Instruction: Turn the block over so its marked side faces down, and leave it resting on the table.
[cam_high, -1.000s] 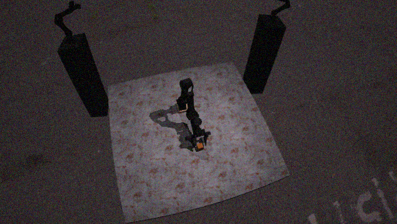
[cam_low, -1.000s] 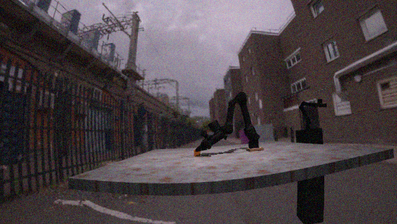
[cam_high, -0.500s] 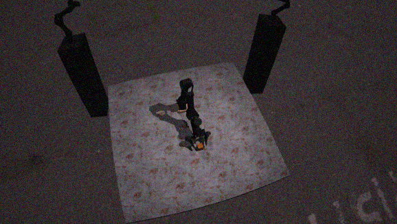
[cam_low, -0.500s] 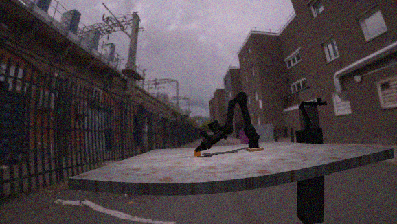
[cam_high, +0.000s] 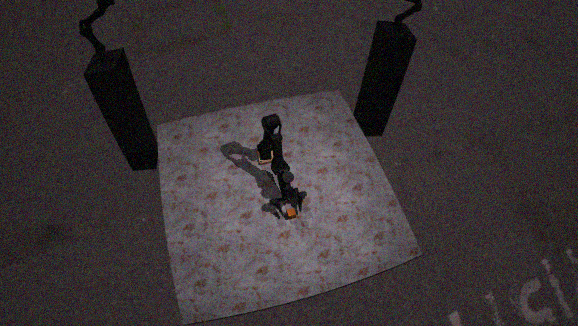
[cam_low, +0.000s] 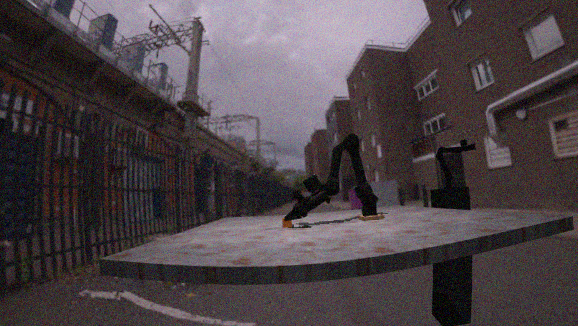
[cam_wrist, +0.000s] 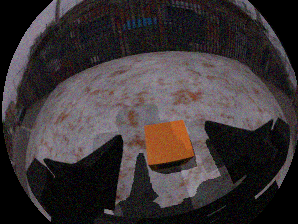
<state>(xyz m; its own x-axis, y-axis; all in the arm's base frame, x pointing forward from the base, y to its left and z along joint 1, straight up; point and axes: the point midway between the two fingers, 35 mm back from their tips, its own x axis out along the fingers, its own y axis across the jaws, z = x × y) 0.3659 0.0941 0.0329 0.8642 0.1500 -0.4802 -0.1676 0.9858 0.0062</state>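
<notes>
Now: gripper tip 2 cm past the orange block and 2 cm above it.
</notes>
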